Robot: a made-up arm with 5 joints.
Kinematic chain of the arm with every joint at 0, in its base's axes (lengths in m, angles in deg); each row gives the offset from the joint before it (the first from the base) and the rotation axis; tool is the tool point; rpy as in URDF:
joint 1: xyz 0.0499 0 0.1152 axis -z
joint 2: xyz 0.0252 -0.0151 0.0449 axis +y
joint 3: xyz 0.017 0 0.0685 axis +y
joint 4: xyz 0.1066 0 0.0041 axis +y
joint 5: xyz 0.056 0.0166 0 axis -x
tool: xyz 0 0 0 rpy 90 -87.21 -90
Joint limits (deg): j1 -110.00..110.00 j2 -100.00..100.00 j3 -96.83..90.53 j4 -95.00..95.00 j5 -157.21..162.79
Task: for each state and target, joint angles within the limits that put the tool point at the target. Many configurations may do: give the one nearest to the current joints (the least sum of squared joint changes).
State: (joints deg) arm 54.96 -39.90 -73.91 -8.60 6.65
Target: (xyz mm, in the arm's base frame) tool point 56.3 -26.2 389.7
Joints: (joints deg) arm 79.46 -28.94 -52.44 -0.35 6.65
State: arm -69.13 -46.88 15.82 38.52 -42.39
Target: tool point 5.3 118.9 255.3
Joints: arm -109.88 -51.68 22.70 45.41 -42.39
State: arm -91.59 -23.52 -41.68 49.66 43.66
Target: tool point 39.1 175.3 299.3
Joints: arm -93.04 -1.30 -38.71 41.40 43.66
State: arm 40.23 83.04 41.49 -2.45 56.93
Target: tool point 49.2 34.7 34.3
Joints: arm 86.37 95.48 47.19 -0.62 56.93
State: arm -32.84 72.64 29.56 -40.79 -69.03
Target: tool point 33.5 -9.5 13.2
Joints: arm -34.62 100.00 41.44 -21.68 -69.03
